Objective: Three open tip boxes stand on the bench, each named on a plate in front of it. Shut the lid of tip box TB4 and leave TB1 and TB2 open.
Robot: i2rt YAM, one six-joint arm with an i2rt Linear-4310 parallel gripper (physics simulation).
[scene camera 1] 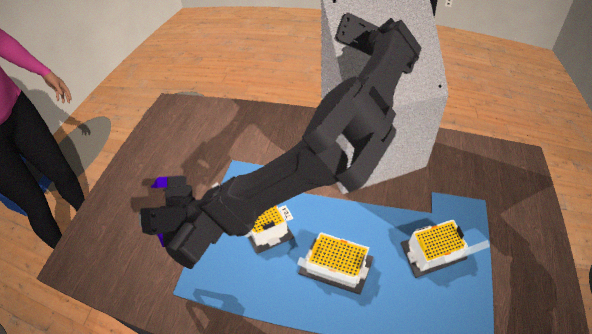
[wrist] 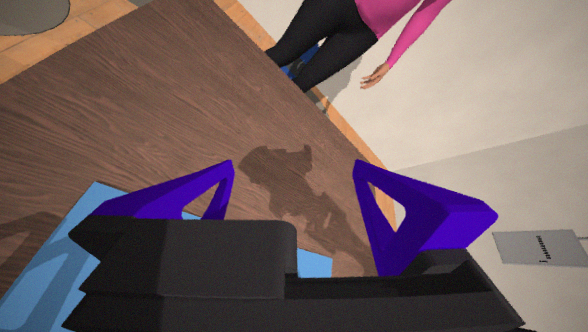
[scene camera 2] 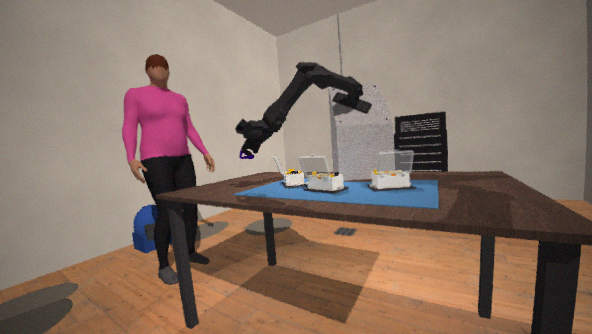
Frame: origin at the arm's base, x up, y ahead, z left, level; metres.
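Where they show: gripper, fingertip midpoint: (wrist: 293, 166) (scene camera 2: 243, 150); arm's base at its link origin: (scene camera 1: 378, 43) (scene camera 2: 351, 102).
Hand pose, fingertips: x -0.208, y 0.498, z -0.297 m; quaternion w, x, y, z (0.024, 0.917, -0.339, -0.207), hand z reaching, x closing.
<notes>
Things, the pixels of their top centre, and the offset from my fingertips. Level surfaces: height alone.
- Tip box TB4 at its top centre: (scene camera 1: 264, 206) (scene camera 2: 295, 171) dy -0.189, dx -0.120, dz +0.153 m
- middle box at its top centre: (scene camera 1: 340, 249) (scene camera 2: 326, 173) dy -0.166, dx -0.120, dz +0.368 m
- right box at its top centre: (scene camera 1: 439, 234) (scene camera 2: 388, 170) dy -0.306, dx -0.120, dz +0.573 m
- blue mat at its surface level: dx -0.186 m
- brown table at its surface level: dx -0.189 m
Tip box TB4 (scene camera 1: 270, 233) (scene camera 2: 294, 179), white with a yellow rack, stands at the left of the group, partly hidden by the arm in scene camera 1. Its name plate (scene camera 1: 286, 213) reads TB4. Its lid (scene camera 2: 278, 164) stands open, leaning outward. The middle box (scene camera 1: 338, 256) (scene camera 2: 325, 183) and the right box (scene camera 1: 441, 242) (scene camera 2: 390, 180) also have raised lids; their plates are not readable. My gripper (scene camera 1: 159, 211) (scene camera 2: 246, 154) (wrist: 293, 166) is open and empty, high above the table on TB4's lid side, apart from the box. No tip box shows in the wrist view.
The boxes stand on a blue mat (scene camera 1: 400, 305) (scene camera 2: 425, 197) on the brown table (scene camera 1: 100, 240) (wrist: 150, 100). The arm reaches from a grey pedestal (scene camera 1: 420, 130) (scene camera 2: 362, 150) over TB4. A person in pink (scene camera 1: 15, 75) (scene camera 2: 157, 120) (wrist: 395, 15) stands beyond the table's left edge.
</notes>
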